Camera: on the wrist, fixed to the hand. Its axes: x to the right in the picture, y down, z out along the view.
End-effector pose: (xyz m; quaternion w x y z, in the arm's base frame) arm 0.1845 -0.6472 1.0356 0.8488 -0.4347 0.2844 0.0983
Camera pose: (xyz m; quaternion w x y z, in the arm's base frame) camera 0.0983 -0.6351 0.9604 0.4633 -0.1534 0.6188 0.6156
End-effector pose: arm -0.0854 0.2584 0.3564 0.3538 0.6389 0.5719 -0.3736
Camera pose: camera 0.0108 0.2881 0.4120 0.4557 0.8840 0.0156 0.1030
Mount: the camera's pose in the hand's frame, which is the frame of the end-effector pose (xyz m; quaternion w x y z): -0.0288 0.0943 -0.0593 0.6964 -0.0431 0.1410 0.7023
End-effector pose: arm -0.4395 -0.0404 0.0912 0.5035 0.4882 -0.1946 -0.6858
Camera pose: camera -0.3405 -0.0411 0.1498 0.8808 0.2783 -0.3778 -0.0635
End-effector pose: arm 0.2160 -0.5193 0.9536 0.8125 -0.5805 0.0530 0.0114
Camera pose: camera 0.1755 -0.5433 0.8486 0.5253 -0.4037 0.5587 0.4990
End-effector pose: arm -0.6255 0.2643 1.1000 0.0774 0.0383 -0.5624 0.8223
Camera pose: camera -0.6118 0.2836 0.9874 0.4427 0.4876 0.4431 -0.6082
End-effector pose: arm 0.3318 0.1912 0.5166 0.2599 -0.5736 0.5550 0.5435
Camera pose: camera 0.2709 0.1245 0.5879 0.3037 0.0975 -0.8026 -0.5041
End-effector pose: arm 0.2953 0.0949 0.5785 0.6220 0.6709 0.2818 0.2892
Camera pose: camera 0.2338 0.1071 0.6750 0.2192 0.5975 -0.1997 0.7450
